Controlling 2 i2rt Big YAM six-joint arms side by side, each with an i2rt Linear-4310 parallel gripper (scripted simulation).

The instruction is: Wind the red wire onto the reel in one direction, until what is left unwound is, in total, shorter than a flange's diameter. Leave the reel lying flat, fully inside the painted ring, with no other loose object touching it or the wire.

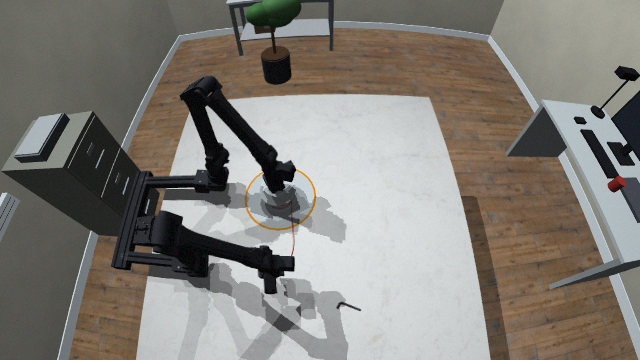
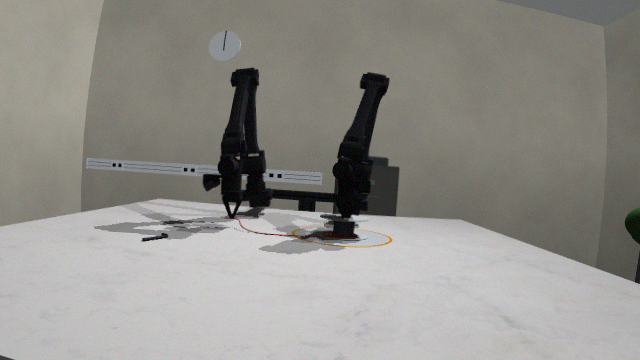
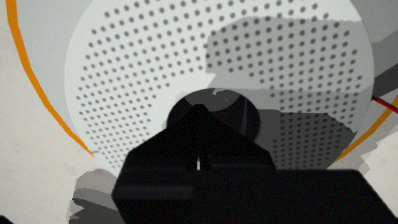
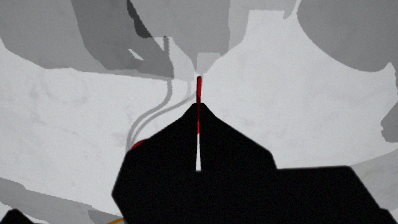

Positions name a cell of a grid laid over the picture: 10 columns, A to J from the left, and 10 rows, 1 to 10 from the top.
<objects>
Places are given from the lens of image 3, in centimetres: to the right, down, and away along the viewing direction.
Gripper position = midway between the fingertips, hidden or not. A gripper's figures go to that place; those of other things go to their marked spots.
my left gripper (image 3: E5): 0, 0, 13
reel (image 3: H4): 5, -1, 9
</objects>
